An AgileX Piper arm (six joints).
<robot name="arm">
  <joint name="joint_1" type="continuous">
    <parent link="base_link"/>
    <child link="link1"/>
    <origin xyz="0 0 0.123" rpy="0 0 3.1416"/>
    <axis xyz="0 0 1"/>
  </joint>
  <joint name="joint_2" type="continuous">
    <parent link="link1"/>
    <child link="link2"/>
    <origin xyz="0 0 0" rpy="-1.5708 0 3.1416"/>
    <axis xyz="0 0 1"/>
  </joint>
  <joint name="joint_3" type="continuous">
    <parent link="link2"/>
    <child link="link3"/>
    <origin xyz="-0.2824 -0.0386 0" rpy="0 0 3.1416"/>
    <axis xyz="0 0 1"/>
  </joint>
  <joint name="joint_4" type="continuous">
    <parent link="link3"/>
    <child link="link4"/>
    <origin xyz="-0.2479 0.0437 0" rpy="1.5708 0 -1.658"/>
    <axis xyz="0 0 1"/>
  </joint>
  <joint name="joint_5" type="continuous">
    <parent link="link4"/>
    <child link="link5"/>
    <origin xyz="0 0 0" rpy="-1.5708 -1.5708 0"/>
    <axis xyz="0 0 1"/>
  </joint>
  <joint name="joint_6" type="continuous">
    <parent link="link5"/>
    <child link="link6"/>
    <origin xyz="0.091 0 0" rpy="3.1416 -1.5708 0"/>
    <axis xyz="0 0 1"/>
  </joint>
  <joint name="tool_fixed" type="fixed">
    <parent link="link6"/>
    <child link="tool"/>
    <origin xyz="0 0 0" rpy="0 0 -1.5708"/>
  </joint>
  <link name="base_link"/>
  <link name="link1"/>
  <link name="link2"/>
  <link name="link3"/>
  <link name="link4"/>
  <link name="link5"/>
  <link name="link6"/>
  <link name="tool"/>
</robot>
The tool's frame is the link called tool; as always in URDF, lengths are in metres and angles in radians. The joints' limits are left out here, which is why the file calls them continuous.
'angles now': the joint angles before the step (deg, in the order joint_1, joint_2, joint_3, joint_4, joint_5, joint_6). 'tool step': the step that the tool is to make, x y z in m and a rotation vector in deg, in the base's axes. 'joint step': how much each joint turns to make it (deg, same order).
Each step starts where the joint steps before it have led.
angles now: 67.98, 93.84, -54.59, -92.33, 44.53, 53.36
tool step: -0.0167, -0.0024, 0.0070, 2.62, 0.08, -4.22
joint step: 3.76, -1.44, 0.24, 4.14, 6.11, 1.64
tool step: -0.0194, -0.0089, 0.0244, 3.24, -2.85, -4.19
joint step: 4.35, -3.78, -0.37, 2.67, 8.27, 0.26
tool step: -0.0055, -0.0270, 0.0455, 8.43, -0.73, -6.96
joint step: 0.61, -7.18, -2.57, 4.56, 6.50, -0.68
